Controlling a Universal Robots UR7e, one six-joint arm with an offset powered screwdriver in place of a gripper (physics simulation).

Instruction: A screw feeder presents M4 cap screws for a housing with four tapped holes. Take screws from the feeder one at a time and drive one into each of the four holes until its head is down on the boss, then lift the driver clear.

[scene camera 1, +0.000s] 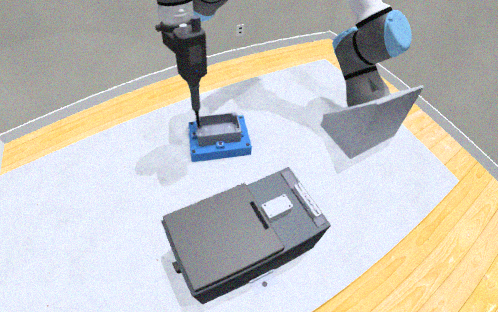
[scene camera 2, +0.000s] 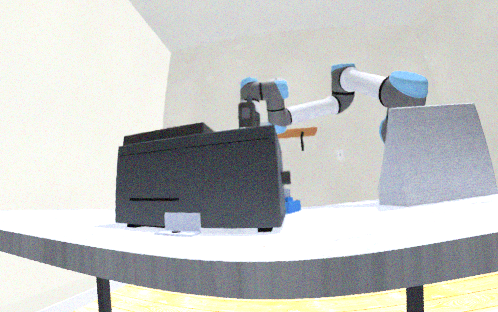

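Observation:
The grey open-topped housing [scene camera 1: 220, 136] sits in a blue fixture [scene camera 1: 221, 153] [scene camera 2: 293, 205]. My screwdriver [scene camera 1: 198, 125] stands upright with its thin bit at the housing's left end. Whether the tip touches a boss, and whether a screw is on it, is too small to tell. In the other view the driver's body [scene camera 2: 248, 114] shows above the dark box, and its tip is hidden. The large dark box [scene camera 1: 220, 240] [scene camera 2: 200, 175], which looks like the screw feeder, stands in front of the fixture. The screws and the four holes cannot be made out clearly.
A white block [scene camera 1: 277, 207] and a pale strip [scene camera 1: 307, 199] are on the dark box's right part. A grey slanted panel [scene camera 1: 372, 122] [scene camera 2: 437, 155] stands at the right, before the arm's base. A small pale bracket [scene camera 2: 182, 221] stands at the dark box's front.

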